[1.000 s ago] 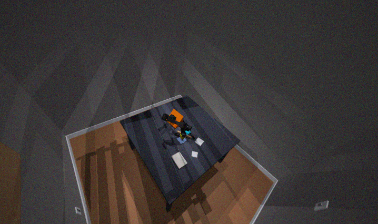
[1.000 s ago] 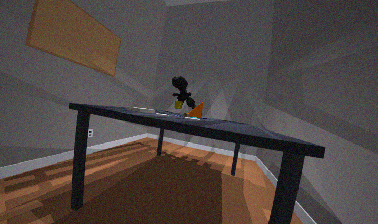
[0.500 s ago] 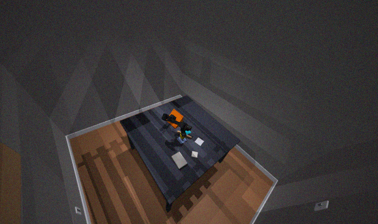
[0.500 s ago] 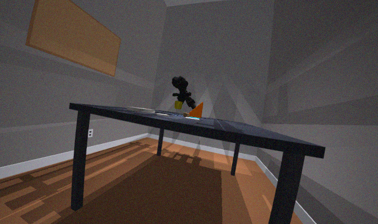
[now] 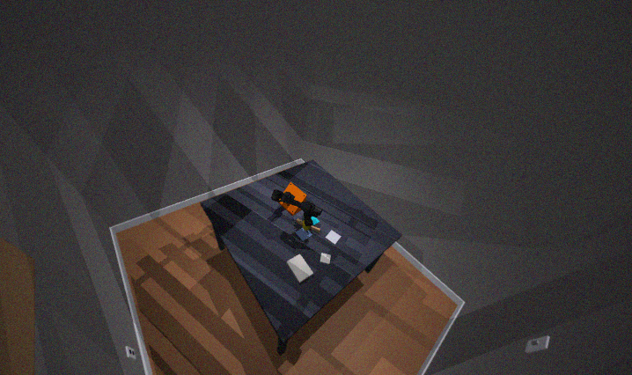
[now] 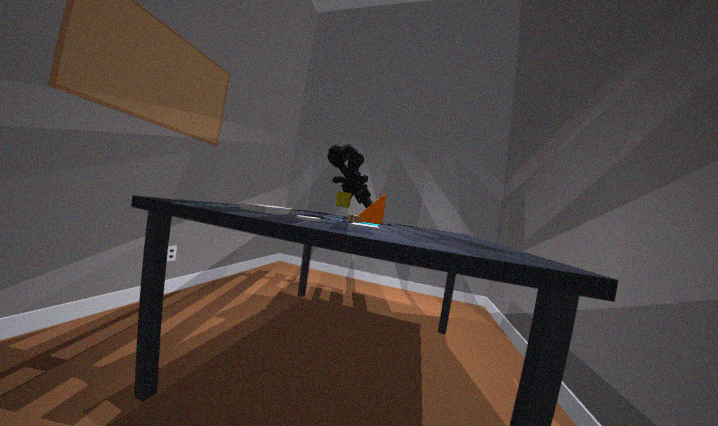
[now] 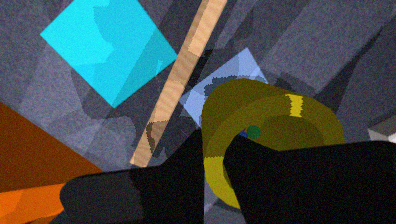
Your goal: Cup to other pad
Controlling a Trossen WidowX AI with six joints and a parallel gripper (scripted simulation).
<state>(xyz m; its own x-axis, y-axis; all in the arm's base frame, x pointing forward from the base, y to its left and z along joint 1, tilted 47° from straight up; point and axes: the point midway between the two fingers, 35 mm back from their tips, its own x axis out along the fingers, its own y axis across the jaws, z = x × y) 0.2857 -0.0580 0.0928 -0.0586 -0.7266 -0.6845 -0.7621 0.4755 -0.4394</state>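
My gripper tip is now 20 mm past the cyan pad, 110 mm to the right of it and 110 mm above it. The rest, counted from my gripper tip: wooden stick (40 mm to the left, 90 mm below); then pale blue pad (20 mm ahead, 40 mm to the right, 110 mm below); then yellow cup (20 mm ahead, 20 mm to the right).
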